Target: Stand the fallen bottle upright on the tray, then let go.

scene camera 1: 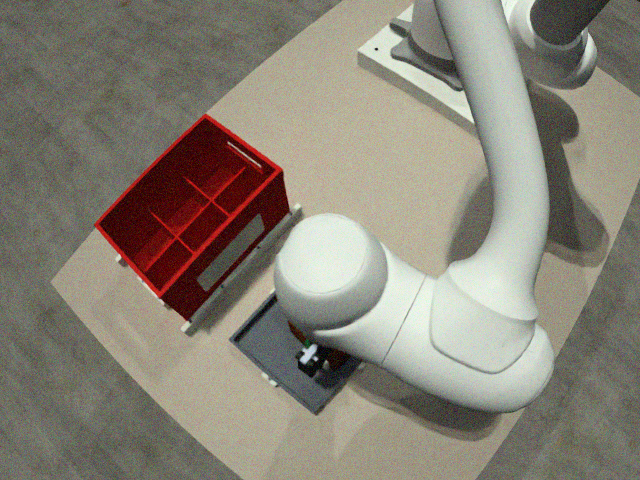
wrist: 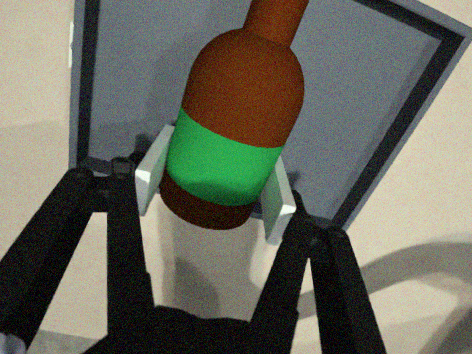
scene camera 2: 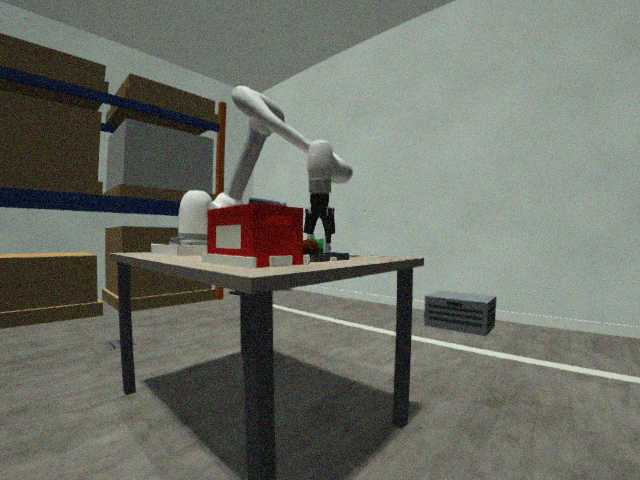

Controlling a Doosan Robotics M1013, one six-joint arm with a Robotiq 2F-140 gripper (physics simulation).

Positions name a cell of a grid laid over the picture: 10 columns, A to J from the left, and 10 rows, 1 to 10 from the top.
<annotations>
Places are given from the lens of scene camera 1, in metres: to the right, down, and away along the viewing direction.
pale strip (scene camera 1: E5): -0.06, -0.03, 0.90
</annotations>
